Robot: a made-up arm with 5 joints.
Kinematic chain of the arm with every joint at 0, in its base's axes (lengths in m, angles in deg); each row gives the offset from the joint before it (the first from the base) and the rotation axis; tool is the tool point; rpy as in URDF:
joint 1: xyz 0.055 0 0.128 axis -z
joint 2: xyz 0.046 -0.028 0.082 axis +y
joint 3: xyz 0.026 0 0.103 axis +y
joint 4: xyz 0.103 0 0.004 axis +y
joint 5: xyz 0.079 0.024 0 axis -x
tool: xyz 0 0 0 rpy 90 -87.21 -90
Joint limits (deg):
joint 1: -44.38..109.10
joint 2: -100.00..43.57
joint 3: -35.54..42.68
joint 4: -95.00..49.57
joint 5: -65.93..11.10
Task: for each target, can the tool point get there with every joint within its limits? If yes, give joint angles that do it. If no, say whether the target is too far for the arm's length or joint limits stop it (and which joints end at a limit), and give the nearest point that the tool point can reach.
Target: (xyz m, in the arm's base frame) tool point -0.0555 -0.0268 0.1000
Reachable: no: joint limits stop it (at a limit: joint 1, joint 2, joint 3, joint 4) | nearest point 0.0218 -0.0836 0.1091 | short by 0.096 m
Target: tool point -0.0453 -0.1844 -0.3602
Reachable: no: too far | nearest point 0.0000 -0.1465 0.0858 | short by 0.450 m
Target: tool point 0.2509 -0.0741 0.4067
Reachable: yes | joints 19.63 4.18 -14.57 -57.78 -14.94
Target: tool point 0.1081 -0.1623 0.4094
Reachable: yes | joints 70.53 -28.92 -9.05 15.57 -47.68
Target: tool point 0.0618 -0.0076 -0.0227
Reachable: no: joint limits stop it (at a limit: joint 2, joint 3) | nearest point 0.1217 -0.0746 0.1004 | short by 0.152 m
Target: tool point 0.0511 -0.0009 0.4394
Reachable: yes | joints 73.62 -65.71 10.72 -48.83 -9.28
